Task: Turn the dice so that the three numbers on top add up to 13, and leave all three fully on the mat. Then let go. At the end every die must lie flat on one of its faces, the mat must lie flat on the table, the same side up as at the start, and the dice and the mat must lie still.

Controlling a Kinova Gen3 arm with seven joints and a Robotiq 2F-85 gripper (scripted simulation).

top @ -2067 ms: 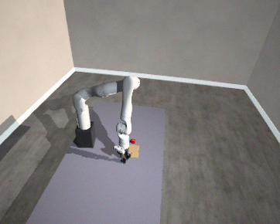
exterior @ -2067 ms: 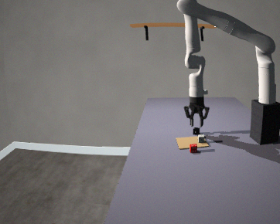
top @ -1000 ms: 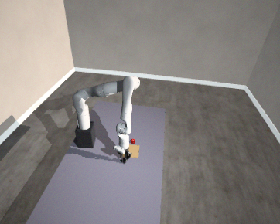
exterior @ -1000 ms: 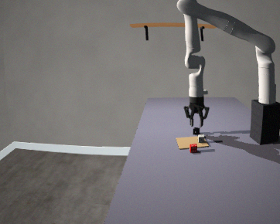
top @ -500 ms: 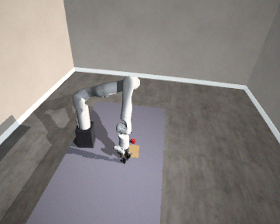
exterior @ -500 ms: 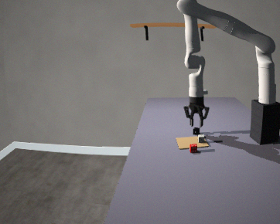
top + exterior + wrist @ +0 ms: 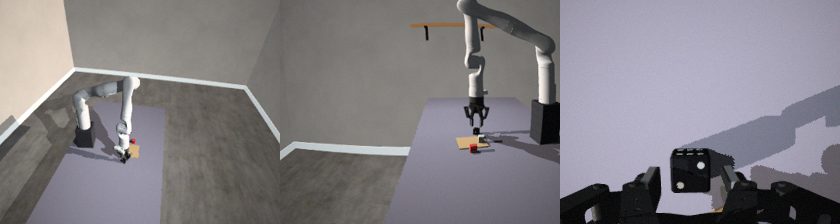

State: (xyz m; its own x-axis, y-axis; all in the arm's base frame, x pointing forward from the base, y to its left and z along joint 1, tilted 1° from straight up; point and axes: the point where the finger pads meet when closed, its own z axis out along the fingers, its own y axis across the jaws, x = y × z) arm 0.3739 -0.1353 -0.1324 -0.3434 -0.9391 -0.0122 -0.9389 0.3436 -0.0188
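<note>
Right now the black die is 40 mm below my hand. The rest, counted from my hand: tan mat 120 mm to the left, 50 mm below, 30 mm ahead; red die 230 mm to the left, 40 mm below, 30 mm ahead; white die 120 mm to the left, 40 mm below, 20 mm behind.
</note>
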